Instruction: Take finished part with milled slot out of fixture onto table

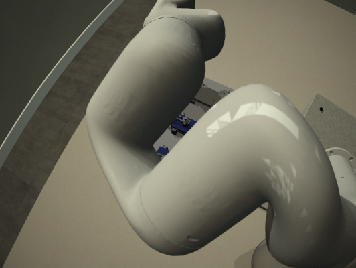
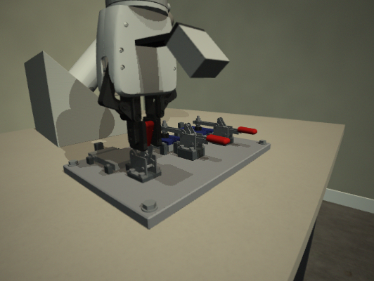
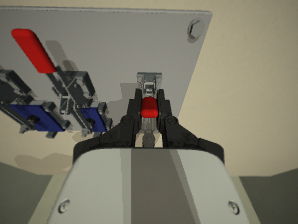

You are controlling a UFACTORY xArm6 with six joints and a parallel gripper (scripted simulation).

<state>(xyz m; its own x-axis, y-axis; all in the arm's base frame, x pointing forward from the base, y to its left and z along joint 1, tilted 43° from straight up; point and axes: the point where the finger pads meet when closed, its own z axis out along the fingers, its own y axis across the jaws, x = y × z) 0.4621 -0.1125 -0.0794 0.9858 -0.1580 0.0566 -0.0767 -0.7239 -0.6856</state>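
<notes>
My hand is 100 mm past the grey finished part, 10 mm to the right of it and 60 mm above it. From my hand the other things lie so: blue blank (70 mm behind, 230 mm to the left, 50 mm below); then grey fixture plate (30 mm behind, 110 mm to the left, 70 mm below).
</notes>
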